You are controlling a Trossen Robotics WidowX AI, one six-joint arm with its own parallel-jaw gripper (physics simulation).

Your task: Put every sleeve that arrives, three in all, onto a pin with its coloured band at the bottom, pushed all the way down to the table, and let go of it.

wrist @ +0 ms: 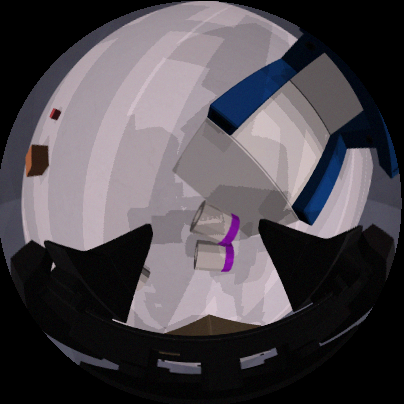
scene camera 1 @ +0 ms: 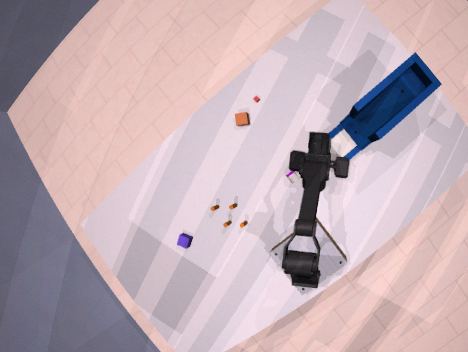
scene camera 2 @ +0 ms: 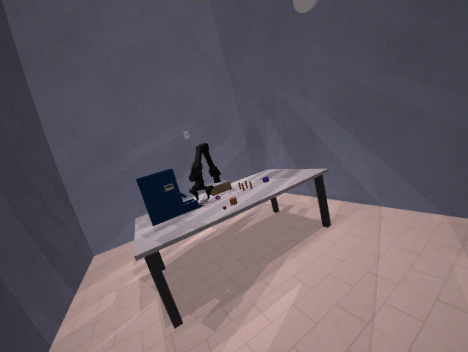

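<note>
Two pale sleeves with magenta bands, an upper one (wrist: 212, 222) and a lower one (wrist: 210, 256), appear to lie on their sides close together, band ends to the right in the wrist view. A third sleeve (scene camera 1: 293, 177) (scene camera 2: 217, 197) (wrist: 144, 278) lies apart from them, partly hidden behind the left finger in the wrist view. My gripper (scene camera 1: 319, 165) (scene camera 2: 202, 196) (wrist: 205, 227) is open and empty, above the two close sleeves. Several thin orange pins (scene camera 1: 227, 224) (scene camera 2: 245, 185) stand upright on the table, away from the gripper; no sleeve shows on them.
A blue chute (scene camera 1: 365, 100) (scene camera 2: 157, 197) (wrist: 250, 95) with a pale ramp (scene camera 1: 343, 143) (wrist: 275, 135) stands beside the gripper. An orange block (scene camera 1: 242, 119) (scene camera 2: 233, 201) (wrist: 37, 160), a red cube (scene camera 1: 256, 99) (wrist: 55, 114) and a purple block (scene camera 1: 184, 240) (scene camera 2: 265, 179) are on the table. A brown panel (scene camera 2: 221, 188) stands near the arm's base.
</note>
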